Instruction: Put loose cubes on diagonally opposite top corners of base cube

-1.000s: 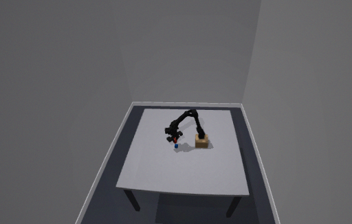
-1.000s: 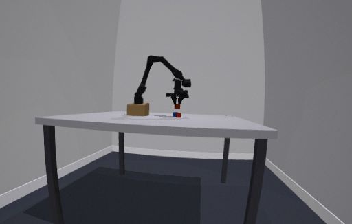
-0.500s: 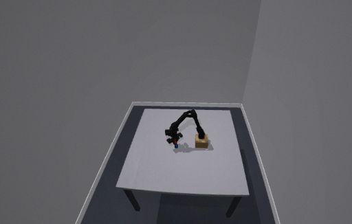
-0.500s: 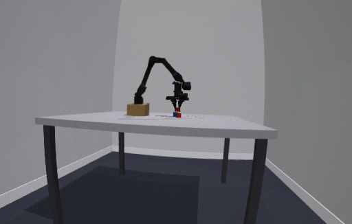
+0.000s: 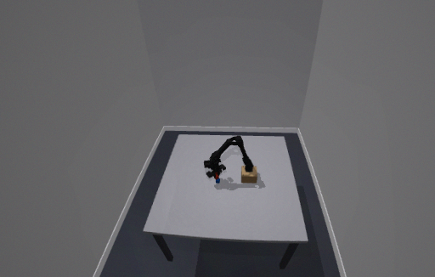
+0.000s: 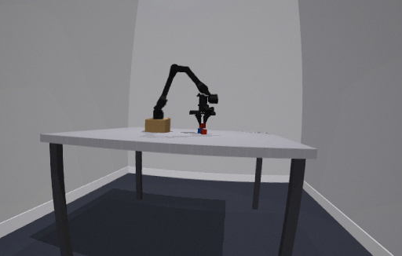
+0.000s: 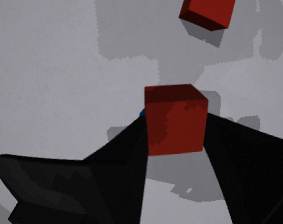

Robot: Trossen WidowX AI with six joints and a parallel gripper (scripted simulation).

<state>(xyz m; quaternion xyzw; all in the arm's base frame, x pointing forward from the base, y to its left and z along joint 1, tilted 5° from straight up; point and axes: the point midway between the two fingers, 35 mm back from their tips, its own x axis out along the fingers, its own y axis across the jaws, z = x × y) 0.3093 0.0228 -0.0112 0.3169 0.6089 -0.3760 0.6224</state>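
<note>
Right now the blue cube is 10 mm behind my gripper tip, 20 mm to the left of it and 40 mm below it.
</note>
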